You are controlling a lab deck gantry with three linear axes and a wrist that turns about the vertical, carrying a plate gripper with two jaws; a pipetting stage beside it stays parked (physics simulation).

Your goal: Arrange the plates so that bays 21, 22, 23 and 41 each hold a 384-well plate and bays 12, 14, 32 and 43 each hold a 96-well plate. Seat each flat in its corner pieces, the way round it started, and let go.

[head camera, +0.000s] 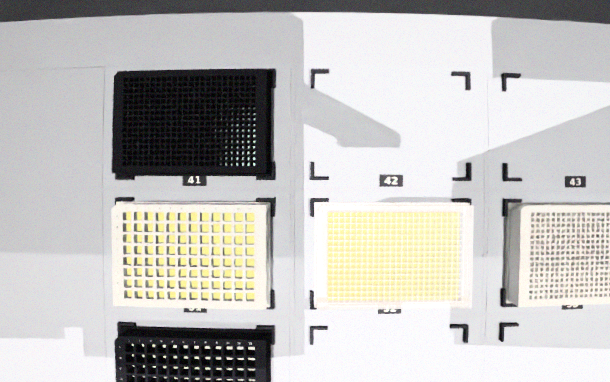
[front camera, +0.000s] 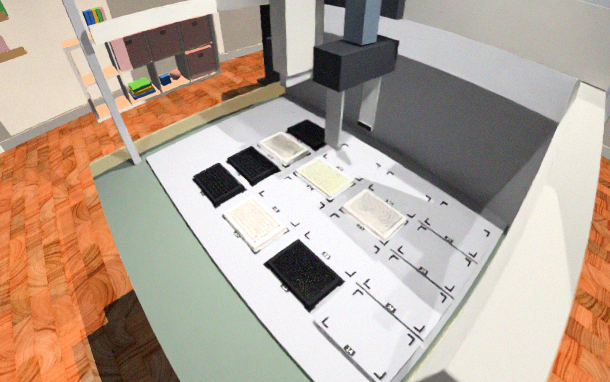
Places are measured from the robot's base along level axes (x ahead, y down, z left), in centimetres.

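Pixels of known places: gripper, between the fingertips: point(front camera: 349, 135); robot's base, origin of its link: point(front camera: 193, 179).
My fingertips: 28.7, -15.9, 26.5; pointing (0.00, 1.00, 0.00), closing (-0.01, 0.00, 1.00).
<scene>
Ahead of a thing's pixels: the offset from my fingertips to its top centre, as dx, dy, dz. "pt": to the spot under its first point.
A black 384-well plate {-22.3, +14.5, +9.9} point(front camera: 307, 134) point(head camera: 192, 122) sits in bay 41. A white 96-well plate with yellow wells {-22.3, +14.5, -0.8} point(front camera: 284, 148) point(head camera: 190, 255) sits in bay 31, a yellow 384-well plate {-5.9, +14.5, -0.8} point(front camera: 324, 176) point(head camera: 392, 255) in bay 32, a pale 384-well plate {+10.5, +14.5, -0.8} point(front camera: 375, 215) point(head camera: 565, 255) in bay 33. Black 96-well plates sit in bay 21 {pt -21.3, +14.8, -11.9} point(front camera: 252, 165) point(head camera: 192, 362) and bay 11 {pt -21.2, +14.8, -22.5} point(front camera: 218, 184). A white 96-well plate {-5.9, +14.5, -22.2} point(front camera: 255, 222) is in bay 12, a black 384-well plate {+10.5, +14.5, -22.2} point(front camera: 303, 274) in bay 13. My gripper point(front camera: 351, 135) is open and empty, raised over the deck's back; the head view does not show it.
Corner pieces mark bays 42 {pt -11.8, +15.9, +6.1} point(head camera: 320, 171) and 43 {pt +4.6, +15.9, +6.1} point(head camera: 511, 172), which hold no plate. Bays 22, 23 and 14 also show bare corner pieces in the front view. Dark wall point(front camera: 425, 130) stands behind the deck; a pale side wall point(front camera: 540, 225) is at the right.
</scene>
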